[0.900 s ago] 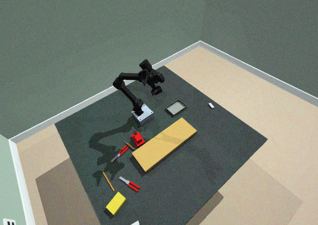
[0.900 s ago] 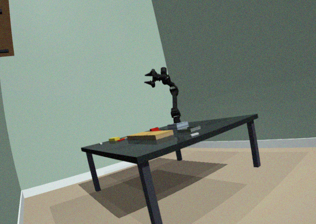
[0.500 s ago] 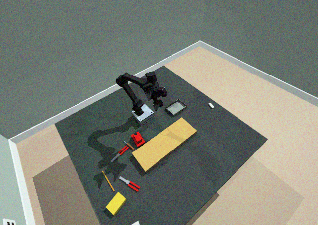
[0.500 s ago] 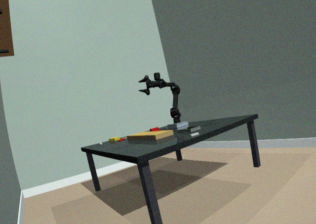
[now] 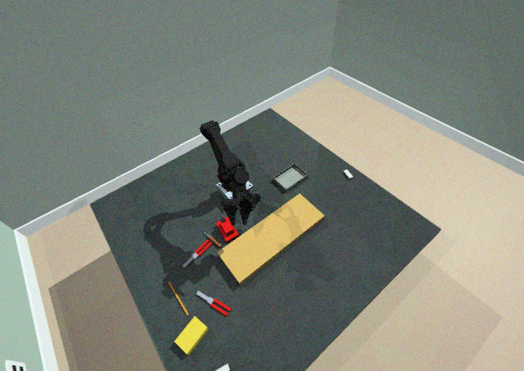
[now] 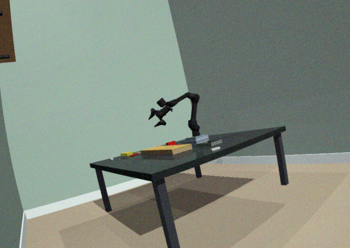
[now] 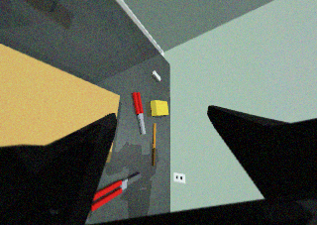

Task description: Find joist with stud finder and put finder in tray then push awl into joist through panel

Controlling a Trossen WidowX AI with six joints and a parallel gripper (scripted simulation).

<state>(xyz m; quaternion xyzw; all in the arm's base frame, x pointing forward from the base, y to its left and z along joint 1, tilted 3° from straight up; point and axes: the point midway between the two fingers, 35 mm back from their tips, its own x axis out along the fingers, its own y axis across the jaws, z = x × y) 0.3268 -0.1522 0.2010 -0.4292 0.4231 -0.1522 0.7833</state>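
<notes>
My gripper tip is 17 cm past the red stud finder, 2 cm to the right of it and 22 cm above it. From my gripper tip the other things lie so: indicator window 19 cm behind, 2 cm to the left, 20 cm below; then brown-handled awl 18 cm behind, 8 cm to the right, 25 cm below; then orange pencil 5 cm behind, 34 cm to the right, 26 cm below.
</notes>
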